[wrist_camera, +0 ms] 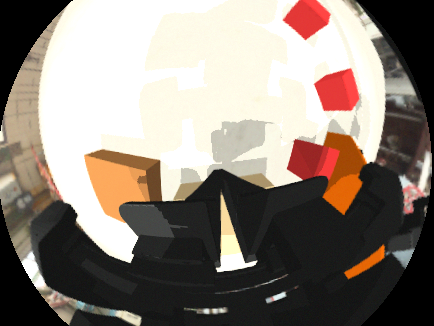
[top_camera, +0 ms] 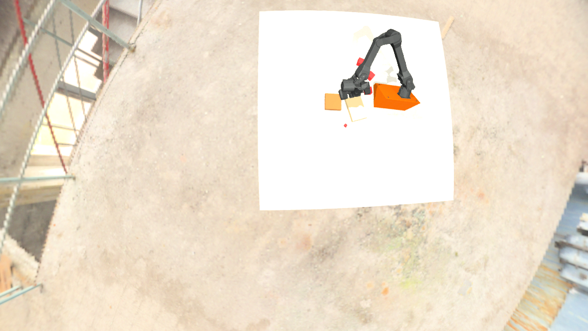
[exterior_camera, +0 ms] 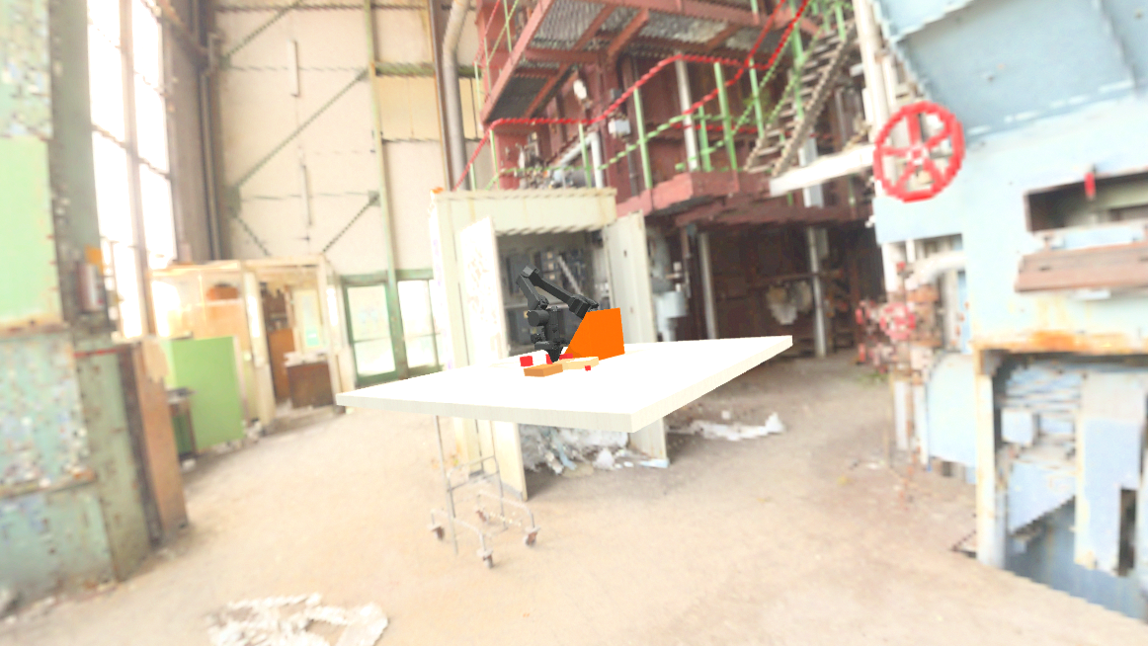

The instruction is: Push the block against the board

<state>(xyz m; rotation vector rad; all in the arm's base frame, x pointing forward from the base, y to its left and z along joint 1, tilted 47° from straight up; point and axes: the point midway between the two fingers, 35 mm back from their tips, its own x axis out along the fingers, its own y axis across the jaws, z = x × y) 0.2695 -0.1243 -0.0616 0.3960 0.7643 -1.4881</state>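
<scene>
Now: the board 8 cm to the left of my gripper tip and 2 cm behind it. From my gripper tip the other things lie so: square block: 12 cm ahead, 4 cm to the left; then tiny red piece: 18 cm to the left, 5 cm ahead.
</scene>
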